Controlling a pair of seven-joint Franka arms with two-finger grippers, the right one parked.
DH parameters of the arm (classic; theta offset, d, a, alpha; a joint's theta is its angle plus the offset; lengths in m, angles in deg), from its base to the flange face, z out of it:
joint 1: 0 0.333 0 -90
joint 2: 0 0 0 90
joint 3: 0 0.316 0.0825 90
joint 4: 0 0 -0.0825 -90
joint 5: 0 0.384 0 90
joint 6: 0 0 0.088 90
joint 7: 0 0.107 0 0
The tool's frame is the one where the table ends.
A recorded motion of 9 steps. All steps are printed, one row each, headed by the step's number.
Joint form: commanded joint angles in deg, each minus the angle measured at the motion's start. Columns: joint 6, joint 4, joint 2, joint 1, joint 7, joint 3, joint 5.
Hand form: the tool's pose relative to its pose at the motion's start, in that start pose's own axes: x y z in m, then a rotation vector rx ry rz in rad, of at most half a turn. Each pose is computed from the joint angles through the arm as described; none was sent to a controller.
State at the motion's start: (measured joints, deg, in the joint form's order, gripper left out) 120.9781 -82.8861 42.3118 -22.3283 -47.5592 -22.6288 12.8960
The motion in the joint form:
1: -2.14 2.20 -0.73 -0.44 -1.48 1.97 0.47
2: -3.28 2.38 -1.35 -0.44 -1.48 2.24 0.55
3: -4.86 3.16 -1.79 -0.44 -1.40 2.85 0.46
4: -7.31 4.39 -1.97 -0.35 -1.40 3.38 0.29
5: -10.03 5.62 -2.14 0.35 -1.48 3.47 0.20
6: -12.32 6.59 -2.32 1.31 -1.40 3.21 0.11
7: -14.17 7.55 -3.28 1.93 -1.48 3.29 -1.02
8: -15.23 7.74 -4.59 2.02 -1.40 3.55 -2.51
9: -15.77 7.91 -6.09 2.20 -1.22 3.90 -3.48
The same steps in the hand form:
1: 0.0155 -0.0104 -0.0192 0.0222 0.0303 -0.0474
2: 0.0164 -0.0135 -0.0260 0.0337 0.0313 -0.0509
3: 0.0210 -0.0190 -0.0343 0.0469 0.0317 -0.0614
4: 0.0259 -0.0257 -0.0421 0.0660 0.0220 -0.0765
5: 0.0323 -0.0355 -0.0506 0.0843 0.0074 -0.0972
6: 0.0378 -0.0452 -0.0586 0.0963 -0.0075 -0.1137
7: 0.0415 -0.0522 -0.0758 0.0881 -0.0154 -0.1372
8: 0.0400 -0.0545 -0.0914 0.0737 -0.0216 -0.1497
9: 0.0401 -0.0583 -0.1099 0.0581 -0.0123 -0.1596

